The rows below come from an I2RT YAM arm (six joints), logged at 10 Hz.
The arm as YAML. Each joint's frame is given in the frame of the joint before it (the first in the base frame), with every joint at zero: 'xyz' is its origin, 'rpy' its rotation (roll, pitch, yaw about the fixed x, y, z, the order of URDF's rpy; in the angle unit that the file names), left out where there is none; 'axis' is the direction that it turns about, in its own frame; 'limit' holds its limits. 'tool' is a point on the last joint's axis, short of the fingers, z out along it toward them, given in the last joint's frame.
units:
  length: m
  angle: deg
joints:
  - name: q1
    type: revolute
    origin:
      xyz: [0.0, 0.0, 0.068]
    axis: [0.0, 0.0, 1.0]
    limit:
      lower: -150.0
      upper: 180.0
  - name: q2
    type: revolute
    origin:
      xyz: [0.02, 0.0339, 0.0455]
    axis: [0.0, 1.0, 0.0]
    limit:
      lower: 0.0
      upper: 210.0
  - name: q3
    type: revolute
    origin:
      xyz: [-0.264, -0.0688, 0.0]
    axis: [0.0, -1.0, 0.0]
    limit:
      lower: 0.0
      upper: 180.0
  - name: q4
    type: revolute
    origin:
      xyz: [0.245, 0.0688, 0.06]
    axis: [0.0, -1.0, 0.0]
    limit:
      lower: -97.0
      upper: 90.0
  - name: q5
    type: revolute
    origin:
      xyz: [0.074, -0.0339, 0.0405]
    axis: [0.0, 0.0, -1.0]
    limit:
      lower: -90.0
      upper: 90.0
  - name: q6
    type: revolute
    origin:
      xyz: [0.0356, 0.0, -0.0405]
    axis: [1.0, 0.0, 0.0]
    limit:
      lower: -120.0
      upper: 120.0
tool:
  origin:
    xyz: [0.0, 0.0, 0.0]
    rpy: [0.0, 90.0, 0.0]
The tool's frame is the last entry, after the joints.
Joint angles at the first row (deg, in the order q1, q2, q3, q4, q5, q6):
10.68, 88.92, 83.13, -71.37, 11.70, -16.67
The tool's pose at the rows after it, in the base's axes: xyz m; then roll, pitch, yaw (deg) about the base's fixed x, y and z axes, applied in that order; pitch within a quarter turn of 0, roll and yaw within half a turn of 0:
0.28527 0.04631 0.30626 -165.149 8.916 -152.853
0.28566 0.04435 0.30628 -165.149 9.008 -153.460
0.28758 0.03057 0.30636 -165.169 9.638 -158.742
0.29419 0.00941 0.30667 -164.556 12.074 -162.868
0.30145 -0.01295 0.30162 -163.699 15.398 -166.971
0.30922 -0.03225 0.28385 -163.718 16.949 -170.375
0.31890 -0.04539 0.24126 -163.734 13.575 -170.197
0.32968 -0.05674 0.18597 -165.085 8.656 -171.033
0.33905 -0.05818 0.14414 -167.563 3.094 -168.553
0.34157 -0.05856 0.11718 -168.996 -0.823 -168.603
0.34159 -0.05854 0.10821 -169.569 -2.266 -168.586
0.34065 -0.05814 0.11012 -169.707 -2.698 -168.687
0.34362 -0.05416 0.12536 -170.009 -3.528 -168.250
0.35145 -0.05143 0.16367 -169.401 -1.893 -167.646
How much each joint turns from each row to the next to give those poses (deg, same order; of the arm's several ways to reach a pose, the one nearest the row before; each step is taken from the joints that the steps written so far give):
-0.02, 0.01, 0.00, -0.07, 0.03, 0.03
-0.40, 0.00, 0.00, 0.04, 0.02, 0.21
-2.71, 0.00, 0.00, 0.07, 0.39, 2.61
-4.26, 0.08, -0.11, 2.71, 0.00, -0.03
-4.33, 0.07, -1.53, 5.03, 0.00, -0.02
-3.58, 1.11, -3.14, 5.77, -0.44, -0.04
-2.19, 3.91, -5.25, 6.42, 0.07, -2.58
-1.73, 7.11, -4.22, 6.47, -0.13, -1.18
-0.10, 7.34, -0.33, 2.15, -1.03, -2.76
0.00, 4.77, 0.01, 0.59, 0.00, 0.03
-0.01, 1.57, -0.01, 0.02, -0.04, 0.00
0.05, -0.24, 0.16, -0.88, 0.02, 0.15
0.72, -0.92, 2.64, -4.50, 0.00, 0.31
0.61, -2.64, 5.75, -6.64, 0.02, -0.03

